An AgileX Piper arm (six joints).
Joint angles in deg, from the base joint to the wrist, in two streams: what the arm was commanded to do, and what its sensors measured. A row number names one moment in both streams.
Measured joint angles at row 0:
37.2, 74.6, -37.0, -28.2, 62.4, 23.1
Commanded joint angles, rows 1 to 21:
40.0, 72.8, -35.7, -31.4, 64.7, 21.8
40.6, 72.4, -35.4, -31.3, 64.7, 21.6
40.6, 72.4, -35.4, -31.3, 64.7, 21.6
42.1, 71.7, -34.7, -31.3, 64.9, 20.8
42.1, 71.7, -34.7, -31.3, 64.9, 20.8
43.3, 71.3, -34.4, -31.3, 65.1, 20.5
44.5, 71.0, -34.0, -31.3, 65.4, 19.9
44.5, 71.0, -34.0, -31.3, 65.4, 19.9
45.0, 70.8, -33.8, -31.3, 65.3, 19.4
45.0, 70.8, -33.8, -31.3, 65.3, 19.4
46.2, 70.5, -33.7, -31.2, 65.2, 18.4
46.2, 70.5, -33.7, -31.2, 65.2, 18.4
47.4, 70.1, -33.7, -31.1, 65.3, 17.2
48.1, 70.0, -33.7, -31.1, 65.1, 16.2
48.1, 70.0, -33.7, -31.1, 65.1, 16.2
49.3, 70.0, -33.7, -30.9, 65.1, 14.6
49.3, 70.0, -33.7, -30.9, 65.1, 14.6
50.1, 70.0, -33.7, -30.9, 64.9, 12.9
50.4, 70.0, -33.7, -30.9, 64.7, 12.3
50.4, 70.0, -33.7, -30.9, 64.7, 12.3
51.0, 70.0, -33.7, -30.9, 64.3, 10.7
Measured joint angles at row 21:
50.1, 70.4, -34.0, -28.0, 63.4, 13.2
